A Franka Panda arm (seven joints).
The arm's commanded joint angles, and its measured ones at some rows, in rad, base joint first. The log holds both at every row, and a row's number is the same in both.
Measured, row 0:
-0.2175 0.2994 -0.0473 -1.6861 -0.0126 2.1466 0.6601
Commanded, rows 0 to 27:
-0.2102 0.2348 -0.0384 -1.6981 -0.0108 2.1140 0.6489
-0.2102 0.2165 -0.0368 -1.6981 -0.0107 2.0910 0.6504
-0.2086 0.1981 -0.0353 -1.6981 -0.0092 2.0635 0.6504
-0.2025 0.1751 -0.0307 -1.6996 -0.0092 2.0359 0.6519
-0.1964 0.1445 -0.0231 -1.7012 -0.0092 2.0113 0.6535
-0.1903 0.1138 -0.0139 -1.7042 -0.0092 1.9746 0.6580
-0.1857 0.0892 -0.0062 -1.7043 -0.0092 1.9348 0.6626
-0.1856 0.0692 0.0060 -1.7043 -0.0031 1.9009 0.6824
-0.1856 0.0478 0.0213 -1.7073 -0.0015 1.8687 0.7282
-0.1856 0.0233 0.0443 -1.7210 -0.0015 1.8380 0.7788
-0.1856 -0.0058 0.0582 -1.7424 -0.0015 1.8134 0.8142
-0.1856 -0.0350 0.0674 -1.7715 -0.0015 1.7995 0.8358
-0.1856 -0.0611 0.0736 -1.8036 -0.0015 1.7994 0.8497
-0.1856 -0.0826 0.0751 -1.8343 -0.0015 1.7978 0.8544
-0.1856 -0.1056 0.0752 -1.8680 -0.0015 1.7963 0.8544
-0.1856 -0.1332 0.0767 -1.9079 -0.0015 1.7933 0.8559
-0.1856 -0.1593 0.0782 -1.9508 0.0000 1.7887 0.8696
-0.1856 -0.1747 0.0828 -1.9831 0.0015 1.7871 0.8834
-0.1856 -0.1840 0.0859 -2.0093 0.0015 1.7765 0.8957
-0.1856 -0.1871 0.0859 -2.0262 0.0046 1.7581 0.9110
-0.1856 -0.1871 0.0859 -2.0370 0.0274 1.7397 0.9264
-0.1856 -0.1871 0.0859 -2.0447 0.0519 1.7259 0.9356
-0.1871 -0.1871 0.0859 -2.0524 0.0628 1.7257 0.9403
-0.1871 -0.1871 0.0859 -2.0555 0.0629 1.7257 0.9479
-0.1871 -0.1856 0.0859 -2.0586 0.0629 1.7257 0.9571
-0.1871 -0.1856 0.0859 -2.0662 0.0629 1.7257 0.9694
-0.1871 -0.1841 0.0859 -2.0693 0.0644 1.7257 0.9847
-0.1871 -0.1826 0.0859 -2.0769 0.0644 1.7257 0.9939
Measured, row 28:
-0.1758 -0.1610 0.0731 -2.0506 0.0484 1.7447 0.9495
